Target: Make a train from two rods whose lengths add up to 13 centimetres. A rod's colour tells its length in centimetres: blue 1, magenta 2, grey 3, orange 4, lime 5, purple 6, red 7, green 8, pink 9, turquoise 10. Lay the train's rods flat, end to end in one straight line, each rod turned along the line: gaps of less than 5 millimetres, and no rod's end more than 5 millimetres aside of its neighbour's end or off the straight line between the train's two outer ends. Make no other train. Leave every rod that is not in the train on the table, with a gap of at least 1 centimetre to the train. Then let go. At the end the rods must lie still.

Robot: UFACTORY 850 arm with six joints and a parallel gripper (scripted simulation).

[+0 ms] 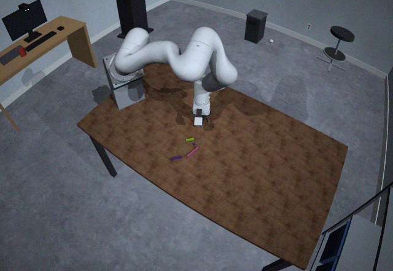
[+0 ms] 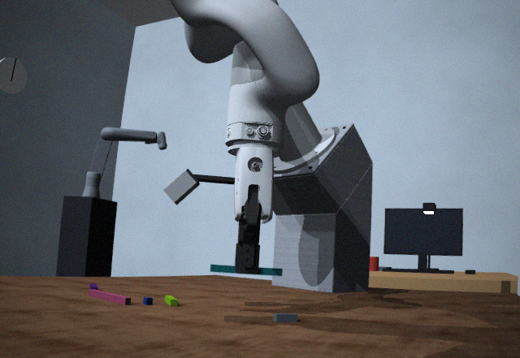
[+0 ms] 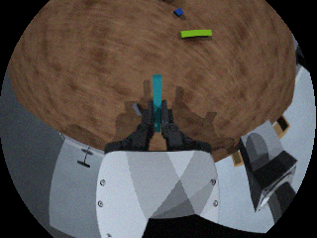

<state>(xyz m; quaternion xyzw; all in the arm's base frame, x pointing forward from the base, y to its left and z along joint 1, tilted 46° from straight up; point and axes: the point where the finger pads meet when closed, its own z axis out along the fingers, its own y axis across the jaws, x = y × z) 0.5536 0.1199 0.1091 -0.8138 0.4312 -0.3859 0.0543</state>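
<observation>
The grey rod is 7 cm to the left of my hand, 7 cm below it and 2 cm ahead of it. Also, from my hand: blue rod 14 cm to the right, 7 cm below, 3 cm ahead; turquoise rod 2 cm below; lime rod 12 cm to the right, 7 cm below, 1 cm behind.
</observation>
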